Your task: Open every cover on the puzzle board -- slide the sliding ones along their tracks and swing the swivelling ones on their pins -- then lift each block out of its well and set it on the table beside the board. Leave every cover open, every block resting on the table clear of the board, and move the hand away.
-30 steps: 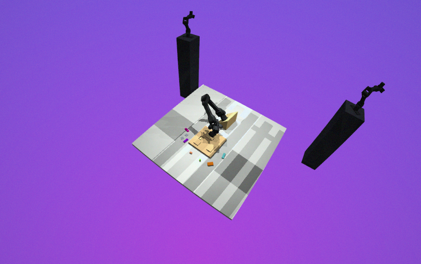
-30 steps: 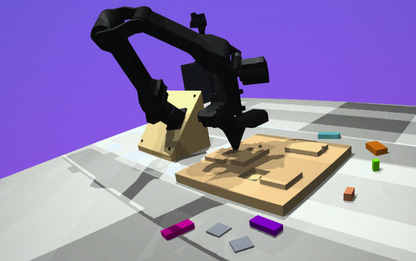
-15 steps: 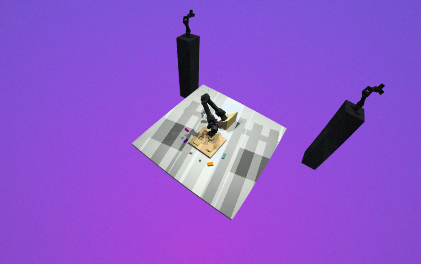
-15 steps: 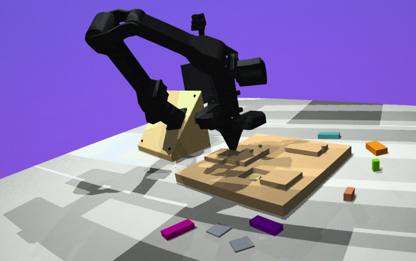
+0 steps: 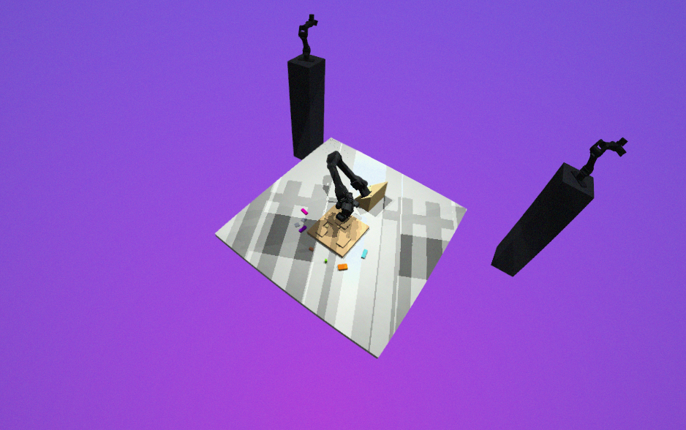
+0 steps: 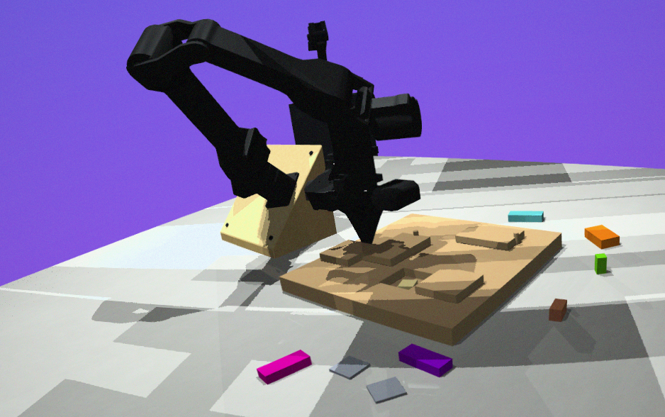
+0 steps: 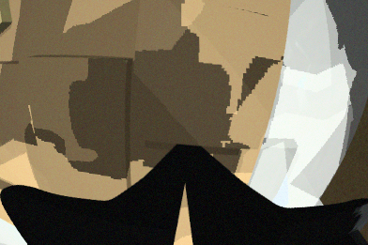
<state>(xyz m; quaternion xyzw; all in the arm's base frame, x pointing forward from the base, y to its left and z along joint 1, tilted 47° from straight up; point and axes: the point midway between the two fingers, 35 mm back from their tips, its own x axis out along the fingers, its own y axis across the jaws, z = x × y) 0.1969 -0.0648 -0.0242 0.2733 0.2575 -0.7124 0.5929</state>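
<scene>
My gripper tip is now 100 mm short of the tan puzzle board, 10 mm to the right of it and 10 mm above it. From my gripper tip the other things lie so: cyan piece: 230 mm to the left, 160 mm ahead, 20 mm below; magenta piece: 280 mm to the right, 110 mm ahead, 20 mm below; purple piece: 230 mm ahead, 200 mm to the right, 20 mm below.
</scene>
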